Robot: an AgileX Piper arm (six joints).
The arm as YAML. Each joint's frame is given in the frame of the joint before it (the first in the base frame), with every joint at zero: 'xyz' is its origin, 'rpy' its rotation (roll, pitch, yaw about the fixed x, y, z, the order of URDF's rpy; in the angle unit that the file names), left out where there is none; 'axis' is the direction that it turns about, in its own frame. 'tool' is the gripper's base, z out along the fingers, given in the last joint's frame.
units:
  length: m
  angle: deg
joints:
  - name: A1
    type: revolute
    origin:
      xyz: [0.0, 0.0, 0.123]
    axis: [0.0, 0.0, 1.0]
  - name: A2
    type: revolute
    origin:
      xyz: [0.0, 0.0, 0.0]
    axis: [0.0, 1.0, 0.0]
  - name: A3
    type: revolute
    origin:
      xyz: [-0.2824, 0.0, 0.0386]
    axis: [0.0, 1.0, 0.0]
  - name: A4
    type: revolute
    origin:
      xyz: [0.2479, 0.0, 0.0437]
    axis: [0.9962, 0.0, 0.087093]
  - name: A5
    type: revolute
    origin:
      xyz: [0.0, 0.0, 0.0]
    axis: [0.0, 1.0, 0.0]
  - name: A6
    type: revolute
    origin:
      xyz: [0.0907, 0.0, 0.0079]
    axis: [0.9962, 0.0, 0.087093]
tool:
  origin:
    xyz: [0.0, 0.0, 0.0]
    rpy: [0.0, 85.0, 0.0]
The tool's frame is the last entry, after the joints.
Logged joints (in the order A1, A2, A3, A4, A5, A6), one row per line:
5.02 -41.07 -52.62 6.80 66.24 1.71
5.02 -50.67 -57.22 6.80 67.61 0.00
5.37 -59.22 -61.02 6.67 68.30 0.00
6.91 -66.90 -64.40 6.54 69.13 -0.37
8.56 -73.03 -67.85 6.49 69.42 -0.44
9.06 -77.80 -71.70 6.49 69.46 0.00
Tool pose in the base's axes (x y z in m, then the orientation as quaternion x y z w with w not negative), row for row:
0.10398 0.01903 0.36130 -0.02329 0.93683 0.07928 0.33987
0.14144 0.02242 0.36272 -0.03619 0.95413 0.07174 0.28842
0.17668 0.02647 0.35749 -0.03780 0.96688 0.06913 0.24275
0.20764 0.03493 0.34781 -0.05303 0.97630 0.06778 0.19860
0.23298 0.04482 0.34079 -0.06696 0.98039 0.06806 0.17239
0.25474 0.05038 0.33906 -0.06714 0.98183 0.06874 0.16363
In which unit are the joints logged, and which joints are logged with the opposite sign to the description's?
The joints are logged in degrees. Opposite sign: A2.
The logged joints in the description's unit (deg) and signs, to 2 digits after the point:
5.02 41.07 -52.62 6.80 66.24 1.71
5.02 50.67 -57.22 6.80 67.61 0.00
5.37 59.22 -61.02 6.67 68.30 0.00
6.91 66.90 -64.40 6.54 69.13 -0.37
8.56 73.03 -67.85 6.49 69.42 -0.44
9.06 77.80 -71.70 6.49 69.46 0.00

